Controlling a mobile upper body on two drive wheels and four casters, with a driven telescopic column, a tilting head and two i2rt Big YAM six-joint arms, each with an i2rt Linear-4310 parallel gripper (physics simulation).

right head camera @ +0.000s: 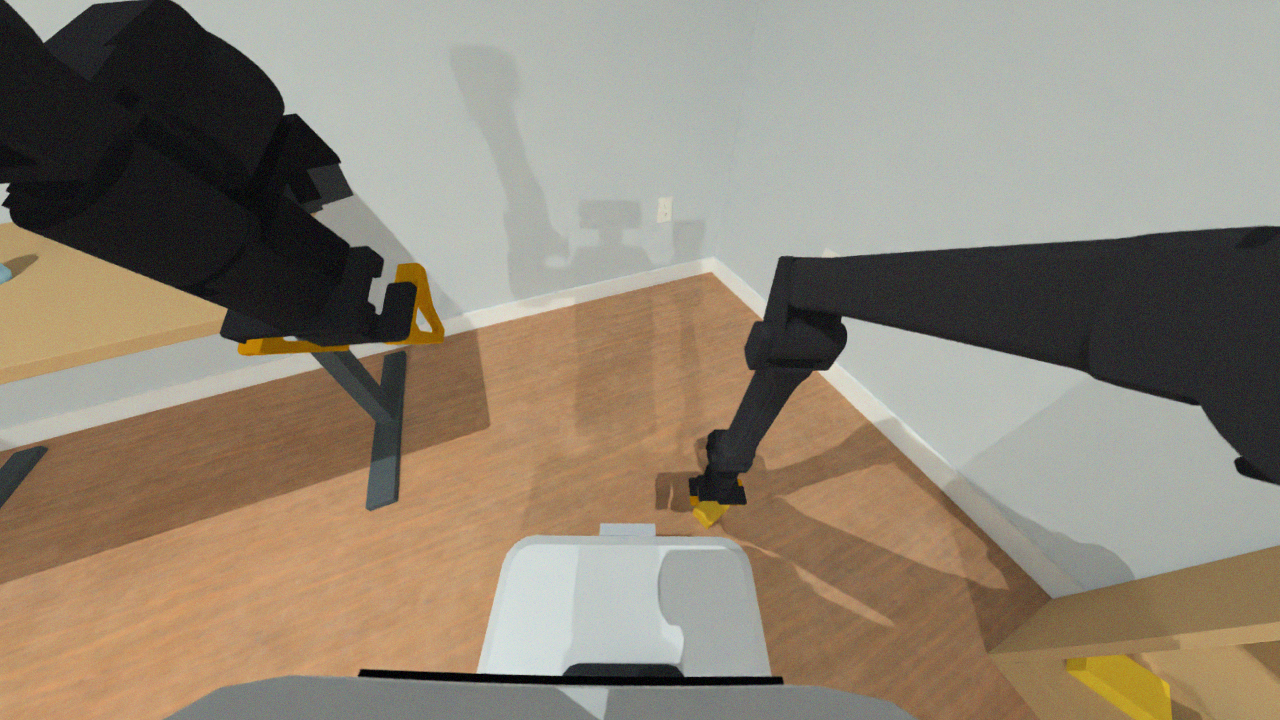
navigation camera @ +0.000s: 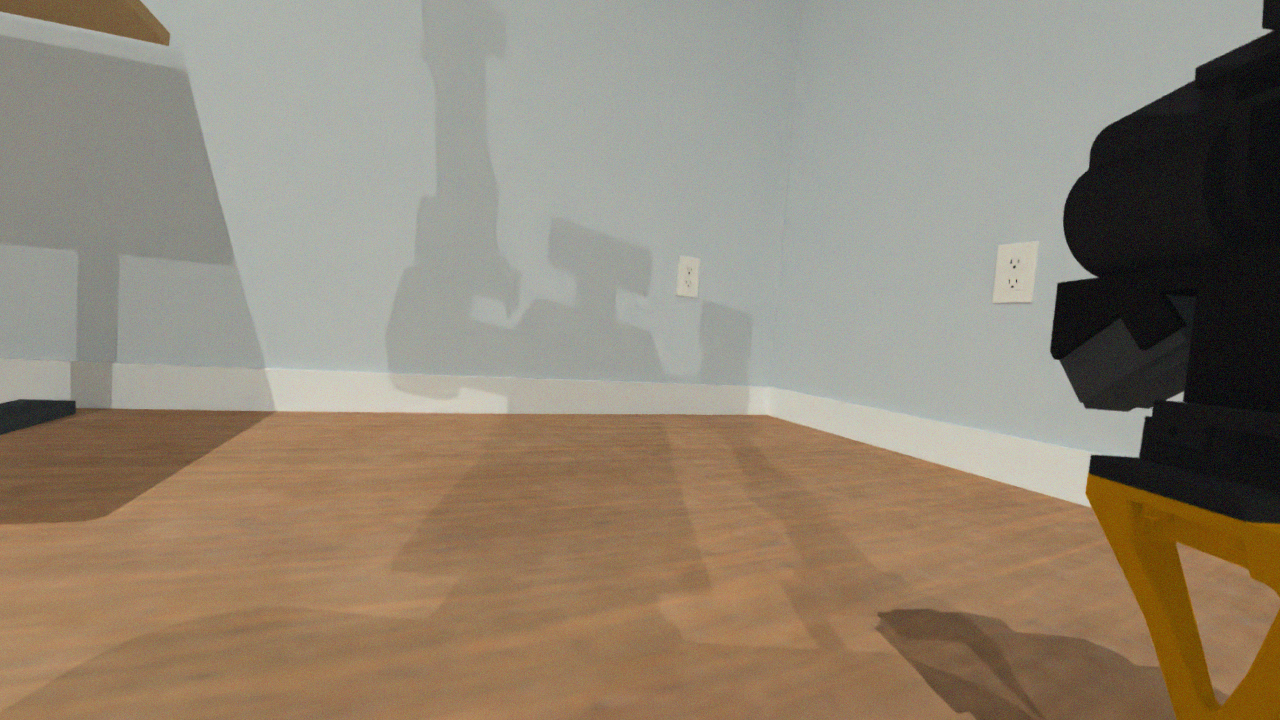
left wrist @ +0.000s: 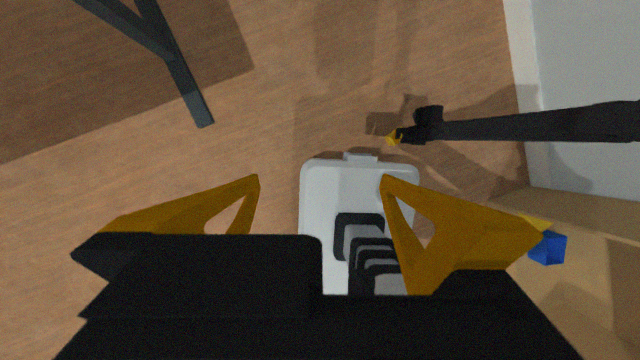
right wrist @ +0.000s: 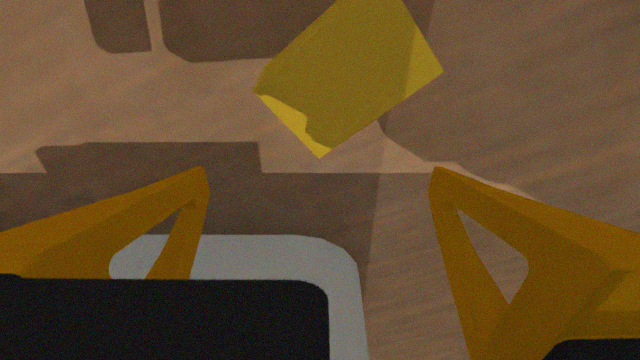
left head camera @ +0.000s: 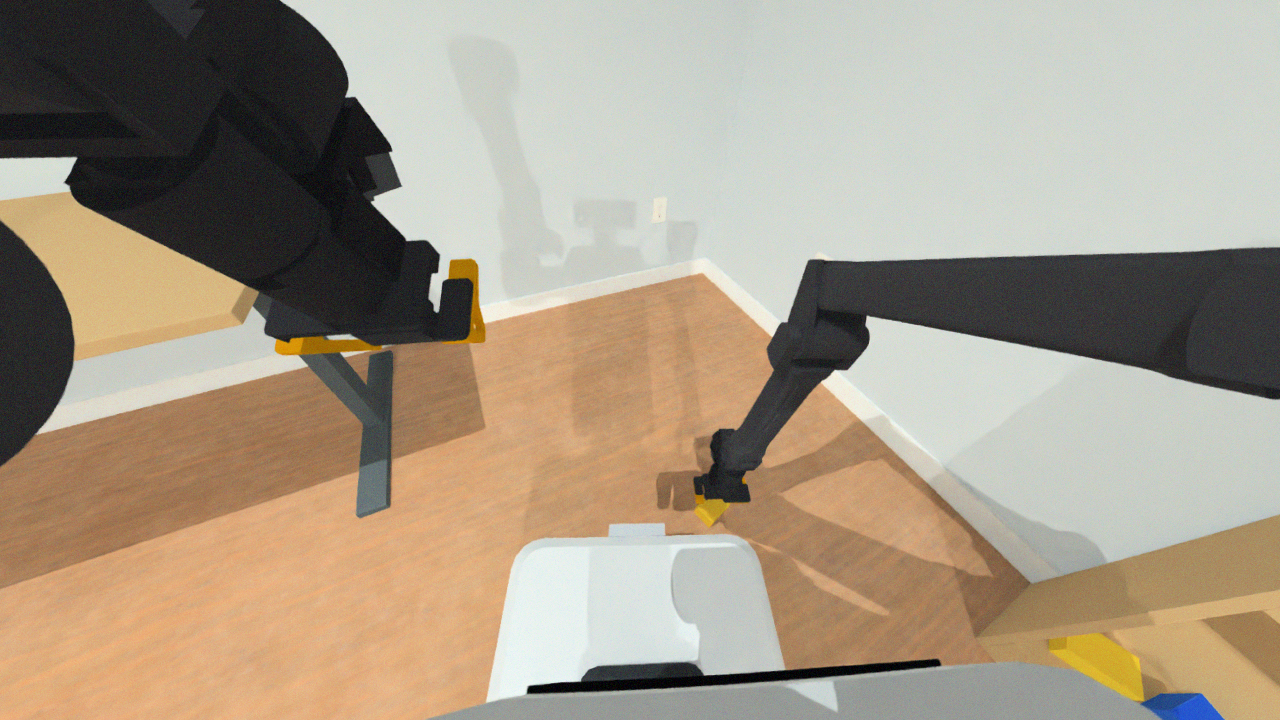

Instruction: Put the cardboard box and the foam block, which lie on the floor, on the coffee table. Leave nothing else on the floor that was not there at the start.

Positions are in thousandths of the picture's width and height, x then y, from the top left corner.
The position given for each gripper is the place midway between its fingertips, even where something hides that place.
In view: the left gripper (left head camera: 338,472), the right gripper (right head camera: 556,698), a tan desk (left head camera: 96,403) and a wooden shelf unit (left head camera: 932,852).
The left gripper also shows in the right head camera view (right head camera: 309,473) and in the left wrist view (left wrist: 499,501). The right gripper also shows in the right wrist view (right wrist: 498,499) and in the left head camera view (left head camera: 559,695). The tan desk is seen too in the right head camera view (right head camera: 56,428).
